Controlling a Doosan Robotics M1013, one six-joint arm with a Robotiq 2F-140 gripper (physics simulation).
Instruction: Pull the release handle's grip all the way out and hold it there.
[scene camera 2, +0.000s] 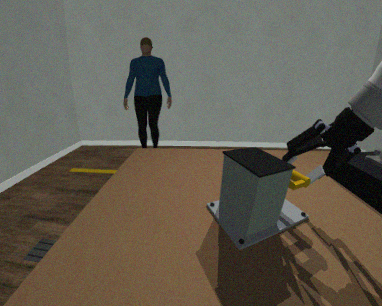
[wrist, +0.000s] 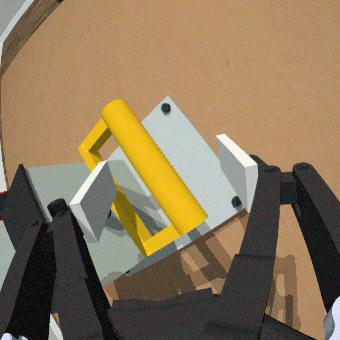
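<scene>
The release handle's yellow grip (scene camera 2: 300, 181) (wrist: 155, 167) is a thick round bar on a flat yellow frame, at the side of a grey-green housing (scene camera 2: 250, 195) (wrist: 55, 177) with a black top. The housing stands on a pale base plate (scene camera 2: 295, 210) (wrist: 187, 145) with dark bolts. My gripper (scene camera 2: 301, 167) (wrist: 163, 164) is open, with its white pads on either side of the grip. In the wrist view the left pad overlaps part of the yellow frame and hides most of the stem behind it; the right pad is apart from the bar.
The housing and plate are on a brown table (scene camera 2: 150, 210) (wrist: 250, 60). A person (scene camera 2: 148, 75) in a blue top stands beyond its far edge. A yellow floor stripe (scene camera 2: 92, 171) and a dark floor grate (scene camera 2: 41, 250) are left of the table.
</scene>
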